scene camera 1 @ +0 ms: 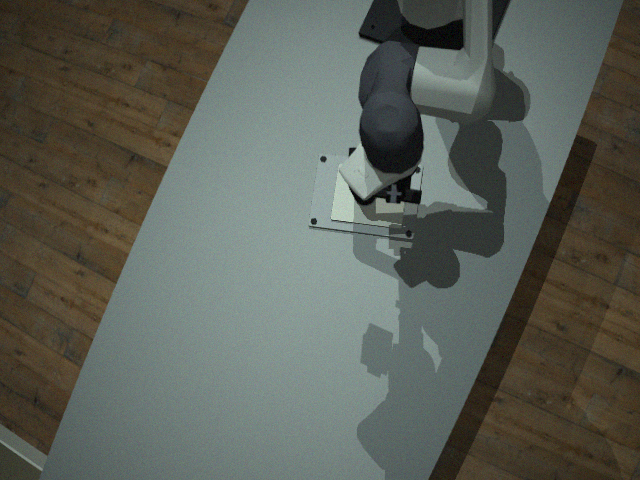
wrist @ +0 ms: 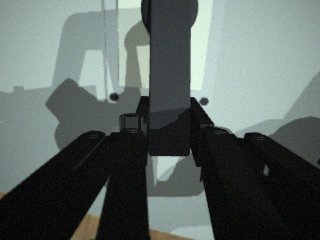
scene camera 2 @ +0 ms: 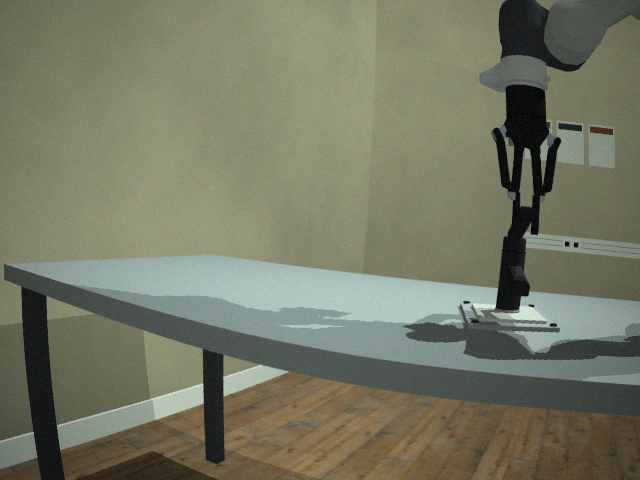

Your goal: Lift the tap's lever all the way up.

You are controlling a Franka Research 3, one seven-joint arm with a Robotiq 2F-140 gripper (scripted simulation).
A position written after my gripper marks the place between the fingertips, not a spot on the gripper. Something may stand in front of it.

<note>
In view: my gripper (scene camera 2: 524, 233) and a dark tap (scene camera 2: 513, 283).
My gripper is seen too in the wrist view (wrist: 167, 111). The dark tap shows as well in the wrist view (wrist: 133, 37).
</note>
